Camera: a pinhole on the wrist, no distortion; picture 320 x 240 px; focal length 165.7 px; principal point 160.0 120.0 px. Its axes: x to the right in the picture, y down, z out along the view. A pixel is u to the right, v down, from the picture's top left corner.
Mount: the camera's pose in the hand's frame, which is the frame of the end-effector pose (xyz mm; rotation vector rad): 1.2 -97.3 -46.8 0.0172 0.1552 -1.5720
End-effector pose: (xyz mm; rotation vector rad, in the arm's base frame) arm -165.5 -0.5 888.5 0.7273 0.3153 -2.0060
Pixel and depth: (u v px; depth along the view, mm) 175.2 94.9 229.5
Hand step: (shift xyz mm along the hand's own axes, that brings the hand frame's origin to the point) -13.6 -143.4 181.2
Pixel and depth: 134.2 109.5 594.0
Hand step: 16.4 -70.5 554.7
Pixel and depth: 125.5 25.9 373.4
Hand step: -176.7 -61.1 350.0
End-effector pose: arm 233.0 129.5 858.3 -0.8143 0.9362 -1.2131
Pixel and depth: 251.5 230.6 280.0
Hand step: 210.5 -281.5 197.2
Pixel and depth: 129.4 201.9 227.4
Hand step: 133.4 -80.4 173.1
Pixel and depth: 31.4 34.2 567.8
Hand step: -238.2 278.3 589.3
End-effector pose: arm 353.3 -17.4 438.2 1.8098 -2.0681 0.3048
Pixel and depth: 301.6 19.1 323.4
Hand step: -169.2 -407.6 260.5
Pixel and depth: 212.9 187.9 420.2
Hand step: 208.2 -276.5 339.5
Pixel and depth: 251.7 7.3 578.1
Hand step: -342.8 -478.9 525.2
